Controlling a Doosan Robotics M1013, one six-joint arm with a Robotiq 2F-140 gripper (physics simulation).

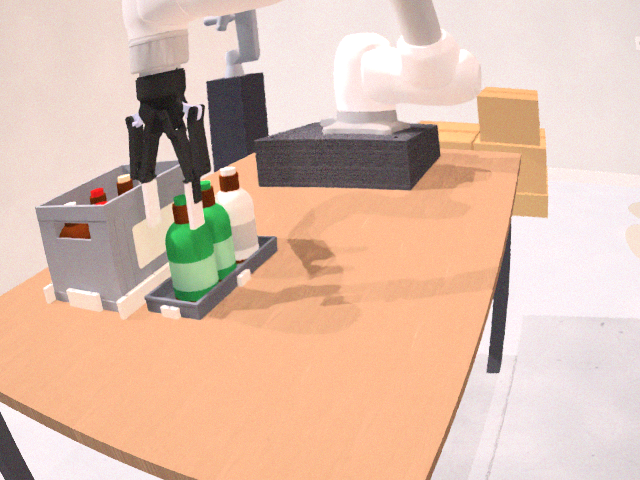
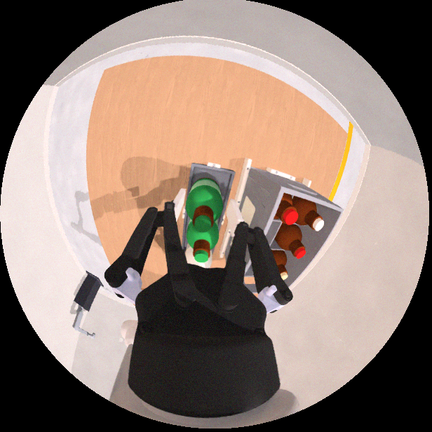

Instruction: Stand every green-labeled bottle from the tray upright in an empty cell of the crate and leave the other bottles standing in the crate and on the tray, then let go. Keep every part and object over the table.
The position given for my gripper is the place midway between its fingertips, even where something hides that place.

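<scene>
My gripper (image 1: 175, 225) is here, and image 2 shows me the same gripper (image 2: 206, 200). There is a white bottle (image 1: 238, 203) too. And I can see a green-labeled bottle (image 1: 191, 258).
</scene>
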